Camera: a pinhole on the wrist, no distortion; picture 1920 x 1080 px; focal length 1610.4 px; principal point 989.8 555.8 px. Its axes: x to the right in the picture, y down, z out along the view. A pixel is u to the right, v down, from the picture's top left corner.
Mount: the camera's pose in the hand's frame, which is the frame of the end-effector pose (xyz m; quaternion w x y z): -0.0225 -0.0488 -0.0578 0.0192 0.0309 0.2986 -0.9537
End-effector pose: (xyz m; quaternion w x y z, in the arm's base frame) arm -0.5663 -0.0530 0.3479 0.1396 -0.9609 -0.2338 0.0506
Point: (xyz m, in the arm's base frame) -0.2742 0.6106 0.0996
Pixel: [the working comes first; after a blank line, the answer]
In the camera's frame: -0.6182 0.0599 0.4886

outside the picture
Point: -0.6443 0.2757 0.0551
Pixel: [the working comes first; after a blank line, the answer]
In the camera's frame: -0.1419 -0.0910 0.4502

482.3 230.2
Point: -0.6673 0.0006 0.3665
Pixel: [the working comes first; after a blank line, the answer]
In the camera's frame: 0.0385 -0.0039 0.0854

1716.1 481.9
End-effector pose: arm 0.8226 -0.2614 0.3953 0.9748 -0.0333 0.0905 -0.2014
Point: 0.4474 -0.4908 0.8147
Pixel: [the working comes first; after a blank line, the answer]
In the camera's frame: 0.2710 0.0478 0.5342

1806.9 700.0
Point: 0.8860 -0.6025 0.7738
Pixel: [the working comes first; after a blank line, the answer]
In the camera's frame: -0.1789 -0.0088 0.5050

419.2 527.7
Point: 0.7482 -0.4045 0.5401
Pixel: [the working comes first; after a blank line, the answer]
In the camera's frame: 0.0007 -0.0006 0.2213

994.7 551.4
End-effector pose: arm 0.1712 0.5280 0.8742 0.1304 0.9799 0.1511 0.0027
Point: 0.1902 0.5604 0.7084
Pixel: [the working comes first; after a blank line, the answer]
In the camera's frame: -0.0703 -0.1019 0.1802

outside the picture
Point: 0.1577 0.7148 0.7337
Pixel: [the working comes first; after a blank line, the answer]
In the camera's frame: -0.0769 0.0552 0.2089

396.8 981.0
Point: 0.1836 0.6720 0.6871
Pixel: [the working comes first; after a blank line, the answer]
In the camera's frame: -0.0952 -0.0053 0.2350

337.8 519.2
